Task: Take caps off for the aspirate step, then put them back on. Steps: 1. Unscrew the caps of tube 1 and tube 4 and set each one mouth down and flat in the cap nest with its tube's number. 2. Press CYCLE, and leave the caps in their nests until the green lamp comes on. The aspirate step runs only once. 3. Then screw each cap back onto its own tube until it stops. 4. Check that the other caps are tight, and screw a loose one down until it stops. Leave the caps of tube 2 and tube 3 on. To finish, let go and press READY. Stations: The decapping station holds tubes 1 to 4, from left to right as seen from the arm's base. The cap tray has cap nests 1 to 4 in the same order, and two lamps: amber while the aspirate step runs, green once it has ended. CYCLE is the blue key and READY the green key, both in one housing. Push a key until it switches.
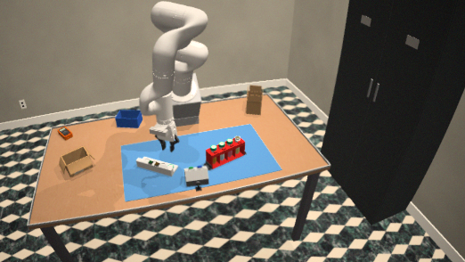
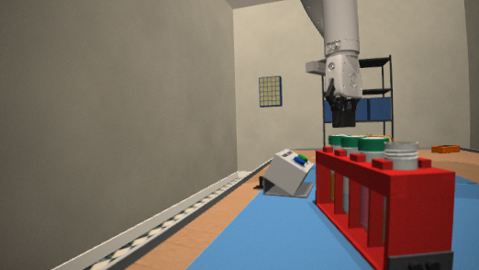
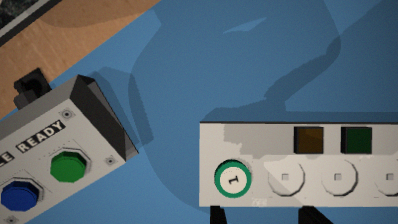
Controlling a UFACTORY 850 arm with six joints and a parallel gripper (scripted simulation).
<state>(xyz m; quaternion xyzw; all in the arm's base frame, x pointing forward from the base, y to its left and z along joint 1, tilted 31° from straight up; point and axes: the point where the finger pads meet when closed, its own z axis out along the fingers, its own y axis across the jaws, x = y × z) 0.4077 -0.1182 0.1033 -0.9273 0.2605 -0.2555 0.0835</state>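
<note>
Now: hand 240 mm to the right of the tube cap, 40 mm above it and 10 mm short of it. From my hand the other things lie so: green ready key: 100 mm to the left, 90 mm ahead, 80 mm below; green cap: 140 mm below; blue cycle key: 150 mm to the left, 90 mm ahead, 80 mm below.
</note>
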